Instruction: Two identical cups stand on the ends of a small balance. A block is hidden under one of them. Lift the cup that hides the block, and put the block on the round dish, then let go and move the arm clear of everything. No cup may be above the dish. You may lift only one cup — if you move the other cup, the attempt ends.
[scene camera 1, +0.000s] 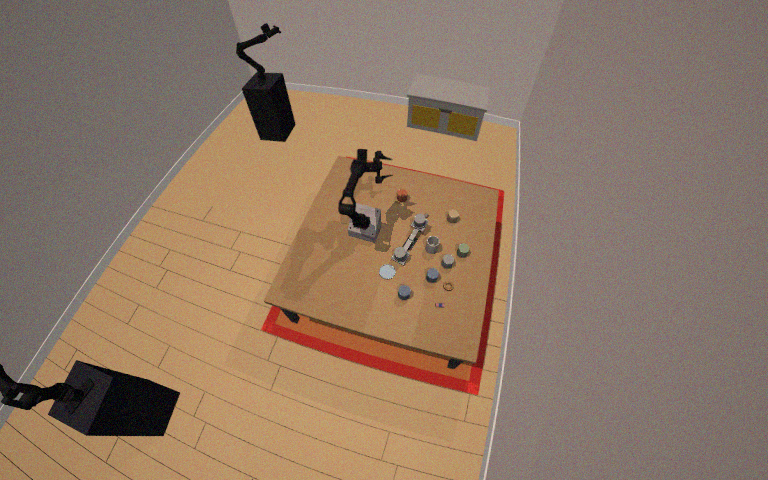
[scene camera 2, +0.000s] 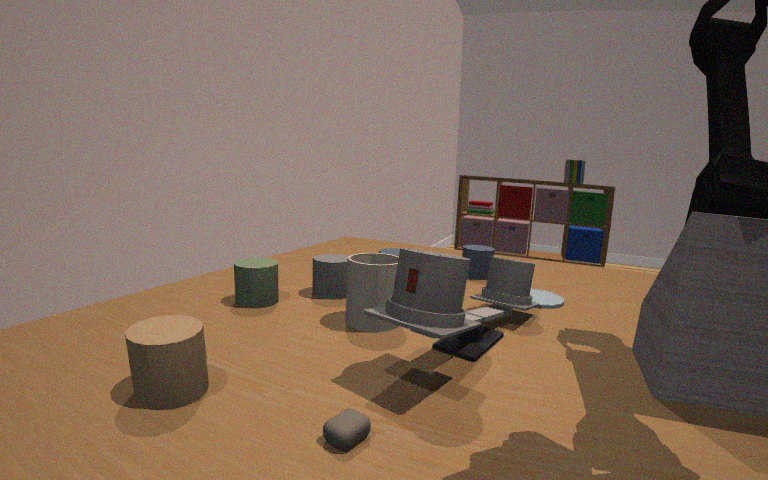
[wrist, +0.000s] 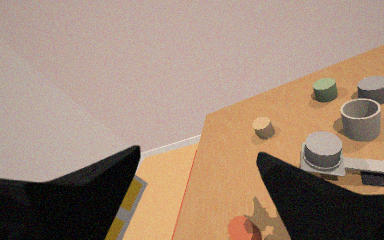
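Note:
A grey pebble (scene camera 2: 347, 428) is here, and so is a tan cup (scene camera 2: 167, 357). I also see a balance (scene camera 2: 434, 325), along with a grey cup (scene camera 2: 434, 282) and a grey cup (scene camera 2: 514, 277). My gripper (wrist: 199, 154) is open, holding nothing, and the wrist view does not show the pebble, which is hidden by my gripper.

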